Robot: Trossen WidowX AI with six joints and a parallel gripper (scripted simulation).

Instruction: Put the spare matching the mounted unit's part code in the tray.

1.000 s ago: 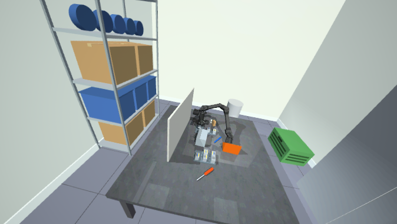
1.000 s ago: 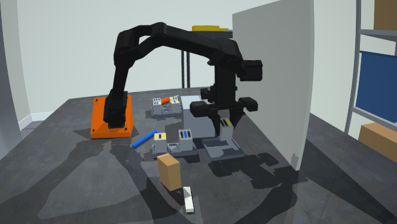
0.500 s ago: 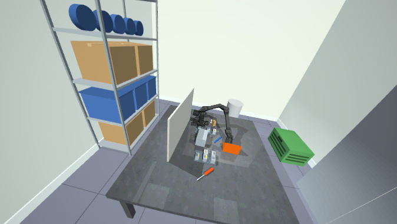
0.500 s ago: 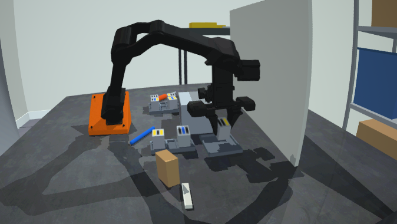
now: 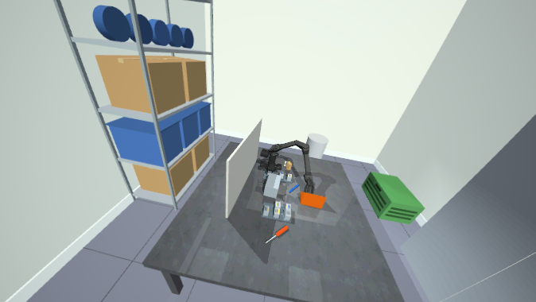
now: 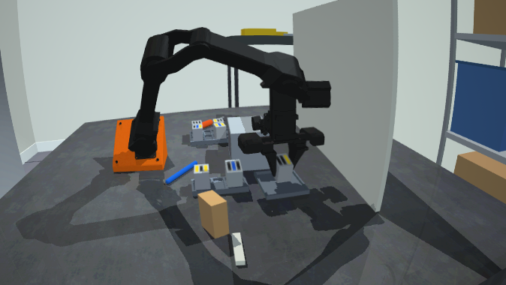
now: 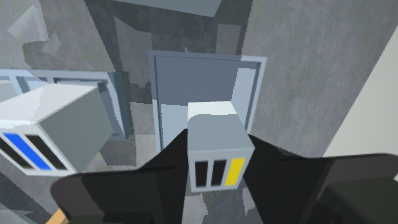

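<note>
Right now my gripper tip is 3 cm below the grey spare. From my gripper tip the other things lie so: grey mounted unit (18 cm to the left, 5 cm behind, 3 cm above); tan block (17 cm behind, 16 cm to the right, 1 cm above); grey tray (2 cm below).
</note>
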